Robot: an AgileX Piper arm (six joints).
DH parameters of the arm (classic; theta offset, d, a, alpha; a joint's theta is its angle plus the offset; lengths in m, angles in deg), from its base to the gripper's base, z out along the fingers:
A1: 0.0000 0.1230 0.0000 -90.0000
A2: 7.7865 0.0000 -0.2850 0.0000
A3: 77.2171 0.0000 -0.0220 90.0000
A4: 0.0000 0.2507 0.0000 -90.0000
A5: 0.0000 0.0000 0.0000 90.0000
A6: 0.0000 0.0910 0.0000 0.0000
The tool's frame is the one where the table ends.
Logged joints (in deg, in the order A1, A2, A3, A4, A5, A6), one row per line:
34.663 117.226 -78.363 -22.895 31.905 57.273
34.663 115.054 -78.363 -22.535 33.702 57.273
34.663 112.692 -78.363 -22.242 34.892 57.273
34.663 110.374 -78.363 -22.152 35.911 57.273
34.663 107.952 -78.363 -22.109 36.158 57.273
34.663 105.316 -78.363 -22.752 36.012 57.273
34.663 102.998 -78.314 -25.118 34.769 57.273
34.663 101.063 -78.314 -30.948 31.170 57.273
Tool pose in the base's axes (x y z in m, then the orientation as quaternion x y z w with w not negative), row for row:
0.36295 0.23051 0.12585 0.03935 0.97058 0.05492 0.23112
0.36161 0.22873 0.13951 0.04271 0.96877 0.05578 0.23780
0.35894 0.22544 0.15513 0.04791 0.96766 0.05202 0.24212
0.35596 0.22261 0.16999 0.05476 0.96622 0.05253 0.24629
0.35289 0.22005 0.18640 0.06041 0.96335 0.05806 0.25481
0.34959 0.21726 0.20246 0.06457 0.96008 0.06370 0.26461
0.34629 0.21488 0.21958 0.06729 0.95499 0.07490 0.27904
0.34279 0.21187 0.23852 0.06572 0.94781 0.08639 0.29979
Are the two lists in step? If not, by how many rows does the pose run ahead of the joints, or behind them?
The pose runs 2 rows behind the joints: the pose in row i belongs to the joints in row i - 2.
